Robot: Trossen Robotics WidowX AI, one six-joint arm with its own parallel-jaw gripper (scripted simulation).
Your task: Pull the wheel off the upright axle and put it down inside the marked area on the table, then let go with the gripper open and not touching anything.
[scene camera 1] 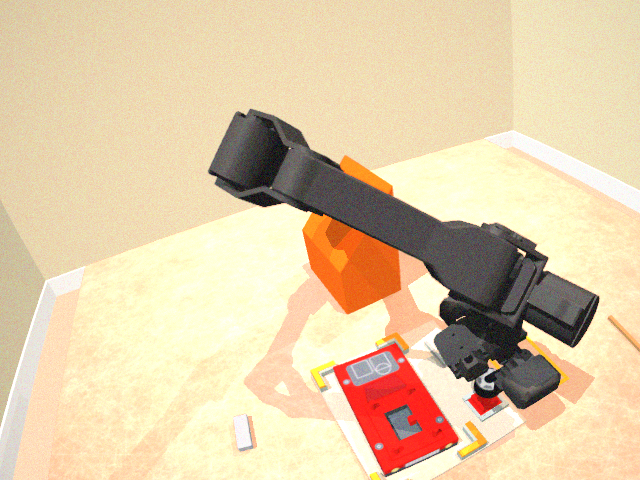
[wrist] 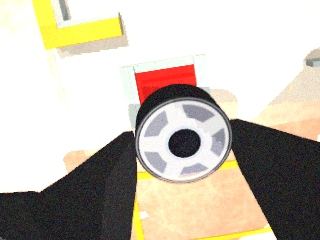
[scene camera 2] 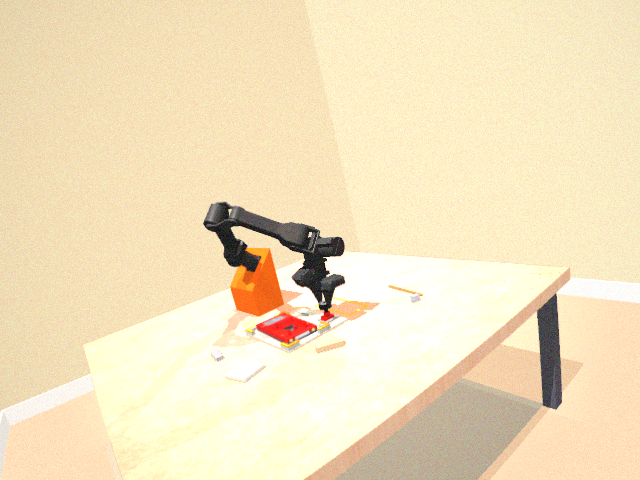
The pictures show: the gripper, a wheel and a red plate.
The gripper is seen too in the wrist view and in scene camera 2.
